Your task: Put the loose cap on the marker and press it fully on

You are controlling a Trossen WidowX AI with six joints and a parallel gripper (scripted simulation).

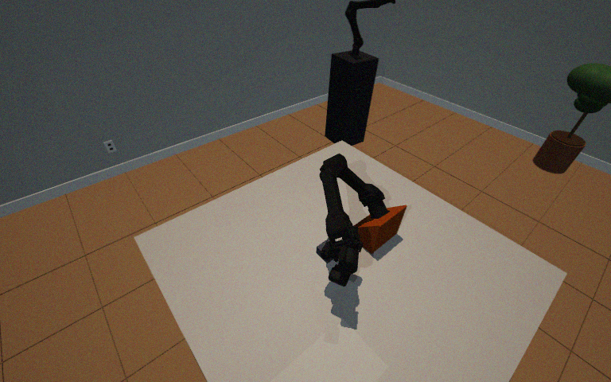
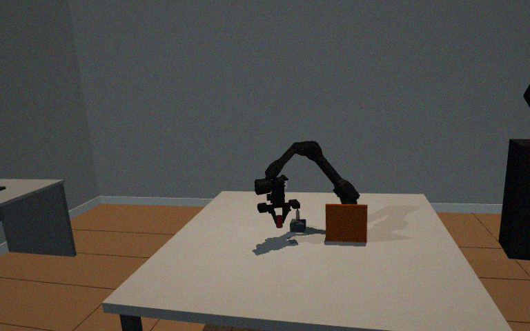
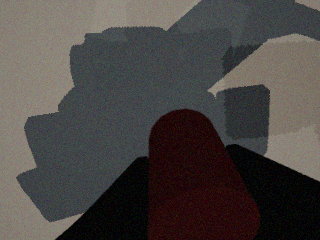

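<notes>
My gripper tip is 50 mm past the holder block, 150 mm to the left of it and 70 mm above it. The rest, counted from my gripper tip: red cap: 10 mm above.
</notes>
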